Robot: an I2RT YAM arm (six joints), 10 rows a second.
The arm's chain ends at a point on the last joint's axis. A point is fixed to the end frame.
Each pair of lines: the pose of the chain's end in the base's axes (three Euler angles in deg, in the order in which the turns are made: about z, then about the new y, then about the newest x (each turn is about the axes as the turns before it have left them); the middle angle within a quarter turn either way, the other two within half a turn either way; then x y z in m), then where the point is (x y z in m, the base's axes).
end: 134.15 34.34 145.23 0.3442 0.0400 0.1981
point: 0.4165 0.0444 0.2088
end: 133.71 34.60 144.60 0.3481 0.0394 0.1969
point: 0.4203 0.0437 0.2083
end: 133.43 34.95 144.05 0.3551 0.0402 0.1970
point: 0.4272 0.0445 0.2091
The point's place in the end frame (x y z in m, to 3 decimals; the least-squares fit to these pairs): -0.045 0.035 0.046
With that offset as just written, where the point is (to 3 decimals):
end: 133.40 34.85 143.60 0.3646 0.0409 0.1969
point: 0.437 0.045 0.209
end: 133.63 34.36 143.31 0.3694 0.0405 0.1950
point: 0.441 0.045 0.207
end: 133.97 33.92 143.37 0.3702 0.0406 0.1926
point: 0.442 0.046 0.204
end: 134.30 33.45 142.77 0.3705 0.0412 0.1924
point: 0.443 0.047 0.204
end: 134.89 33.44 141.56 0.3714 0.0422 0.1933
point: 0.443 0.050 0.206
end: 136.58 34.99 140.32 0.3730 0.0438 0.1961
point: 0.444 0.054 0.211
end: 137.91 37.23 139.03 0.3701 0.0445 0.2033
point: 0.440 0.058 0.221
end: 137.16 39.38 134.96 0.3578 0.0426 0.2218
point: 0.426 0.058 0.244
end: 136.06 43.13 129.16 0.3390 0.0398 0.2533
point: 0.404 0.058 0.283
